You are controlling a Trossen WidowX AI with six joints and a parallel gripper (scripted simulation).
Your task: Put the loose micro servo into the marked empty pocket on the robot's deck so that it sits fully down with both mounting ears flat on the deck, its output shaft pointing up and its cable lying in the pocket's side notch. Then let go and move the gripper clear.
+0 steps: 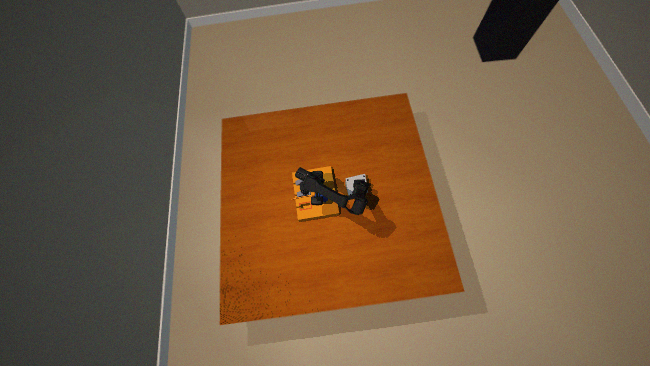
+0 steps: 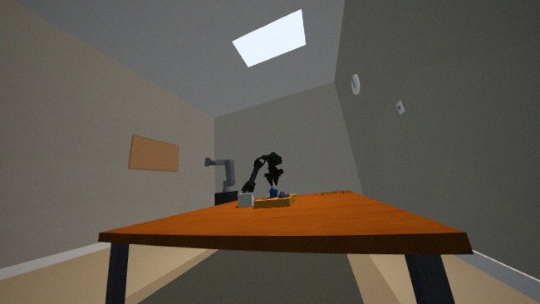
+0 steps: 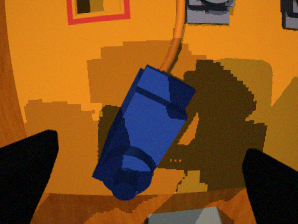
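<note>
My gripper tip is 11 cm above the yellow-orange deck, 4 cm to the left of it and 2 cm past it.
</note>
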